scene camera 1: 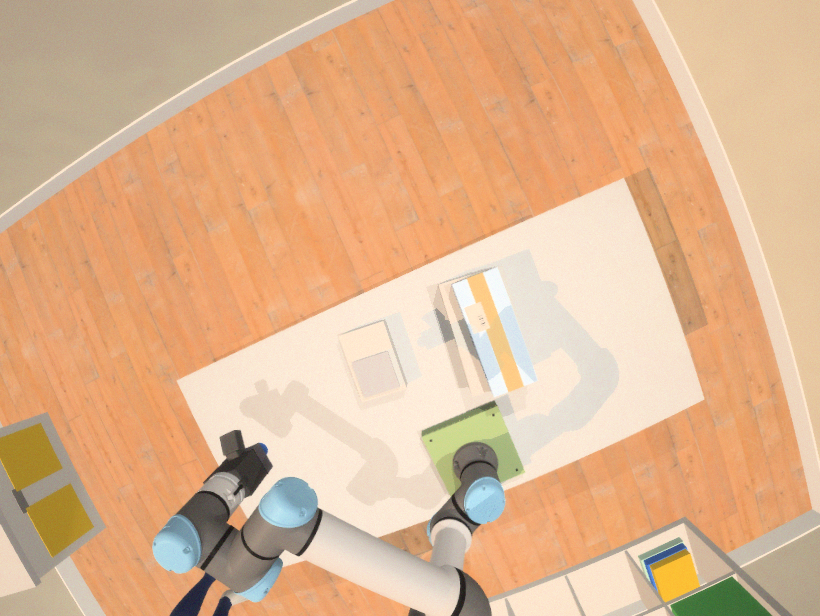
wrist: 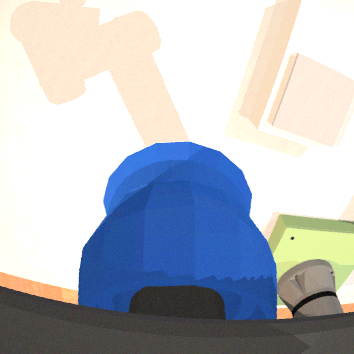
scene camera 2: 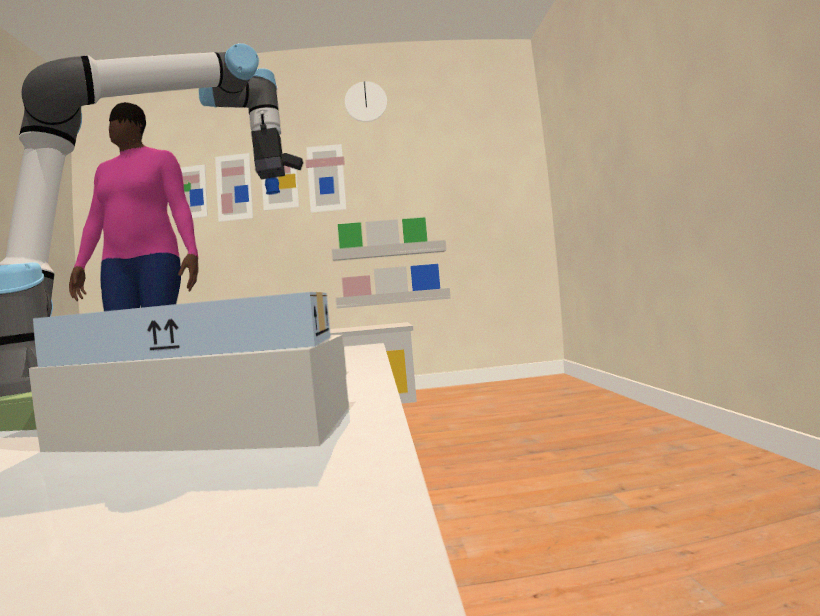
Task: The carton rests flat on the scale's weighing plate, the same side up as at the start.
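Pixels of known places: hand, tool point: [wrist: 177,210] [scene camera 2: 273,192]; arm's base, link origin: [scene camera 1: 474,462] [wrist: 304,279] [scene camera 2: 25,390].
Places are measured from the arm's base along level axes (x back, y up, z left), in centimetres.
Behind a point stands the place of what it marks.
The carton [scene camera 1: 498,331] {z -27.7, x -37.3, y 12.1 cm} [scene camera 2: 232,331] {z -35.1, x -44.1, y 8.4 cm}, pale blue-white with a yellow tape strip and a label on top, lies flat on a large beige-grey block [scene camera 1: 475,379] {z -14.8, x -26.8, y 6.0 cm} [scene camera 2: 178,404] {z -35.7, x -37.3, y 0.9 cm}. Its side arrows point up. What looks like the scale is a smaller beige body [scene camera 1: 364,339] {z 8.9, x -54.9, y 1.5 cm} [wrist: 265,65] {z 18.5, x -47.7, y -3.9 cm} with a grey square weighing plate [scene camera 1: 377,373] {z 10.8, x -43.6, y 3.1 cm} [wrist: 314,100] {z 12.2, x -43.8, y 3.1 cm}; it stands apart from the block, and no carton is on it. My gripper [scene camera 1: 263,448] [scene camera 2: 272,188] [wrist: 177,175], a blue suction cup, is open and holds nothing. It hangs high, to the scale's lower left in scene camera 1.
The light table [scene camera 1: 636,265] {z -81.4, x -27.7, y -4.4 cm} [scene camera 2: 265,543] {z -62.1, x -48.1, y -4.4 cm} carries everything. My arm's base stands on a green mounting plate [scene camera 1: 457,427] {z -1.4, x -14.2, y 0.8 cm} [scene camera 2: 16,412] {z -15.4, x -6.5, y -1.6 cm} [wrist: 320,240] {z 0.8, x -13.4, y 0.7 cm}. A person [scene camera 2: 135,205] in a pink top stands behind the table. A cabinet [scene camera 1: 49,424] stands at the left.
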